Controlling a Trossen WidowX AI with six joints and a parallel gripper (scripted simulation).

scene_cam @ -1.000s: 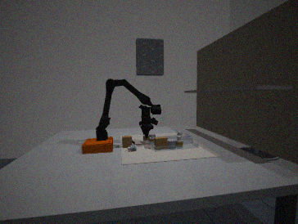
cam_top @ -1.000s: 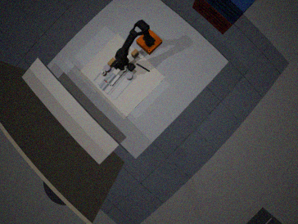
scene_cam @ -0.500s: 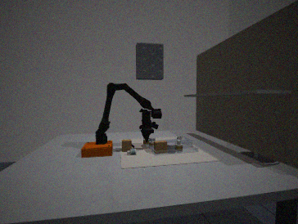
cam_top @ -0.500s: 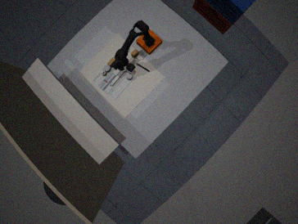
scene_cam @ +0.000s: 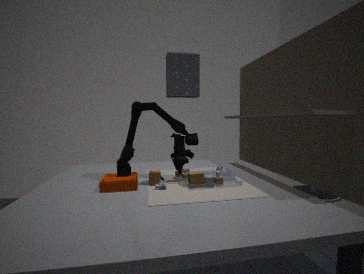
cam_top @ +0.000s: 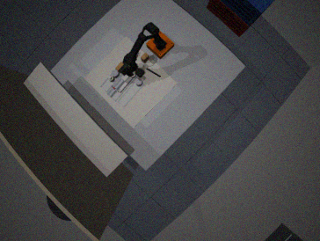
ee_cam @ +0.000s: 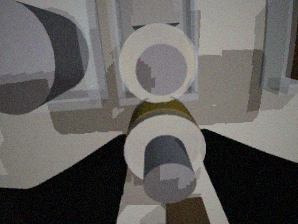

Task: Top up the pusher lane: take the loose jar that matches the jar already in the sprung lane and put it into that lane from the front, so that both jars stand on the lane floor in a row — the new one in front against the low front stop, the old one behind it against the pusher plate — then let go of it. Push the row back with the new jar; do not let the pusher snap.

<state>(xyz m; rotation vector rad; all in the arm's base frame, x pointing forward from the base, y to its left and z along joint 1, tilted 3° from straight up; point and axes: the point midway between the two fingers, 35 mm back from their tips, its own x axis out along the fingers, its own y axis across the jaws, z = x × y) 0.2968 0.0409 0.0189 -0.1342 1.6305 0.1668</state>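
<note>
Now: the brown block 13 cm behind my gripper tip, 5 cm to the right of it and 1 cm below it. Round my gripper tip: lane: 19 cm ahead, 3 cm below, 1 cm to the left; then thin black stick: 11 cm behind, 9 cm to the left, 4 cm below.
</note>
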